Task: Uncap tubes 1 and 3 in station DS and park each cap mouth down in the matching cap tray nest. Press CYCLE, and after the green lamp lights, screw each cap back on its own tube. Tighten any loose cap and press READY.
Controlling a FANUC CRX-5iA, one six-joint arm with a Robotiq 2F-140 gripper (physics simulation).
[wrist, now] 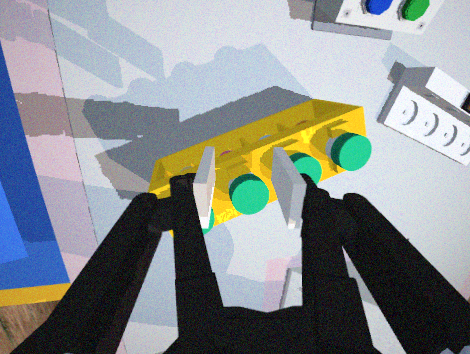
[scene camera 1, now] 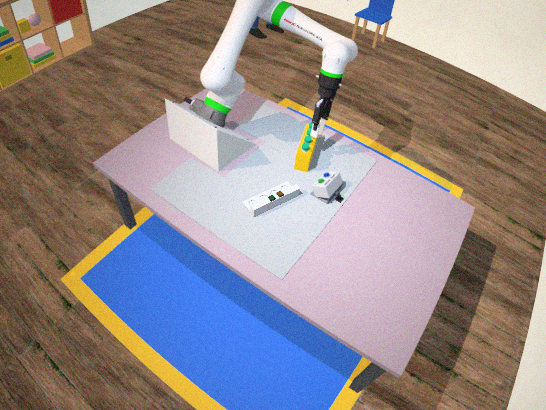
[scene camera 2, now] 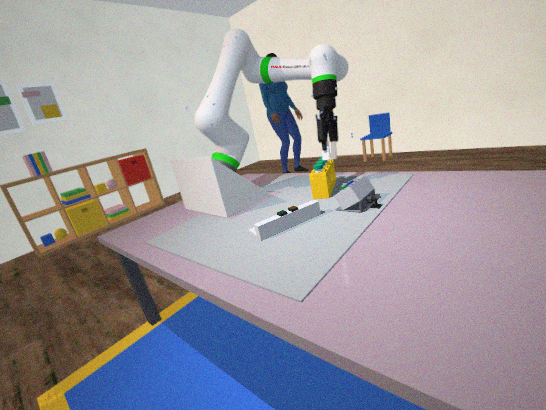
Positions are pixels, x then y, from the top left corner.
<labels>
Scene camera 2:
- gripper: 329,159
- grey button box: 355,196
</labels>
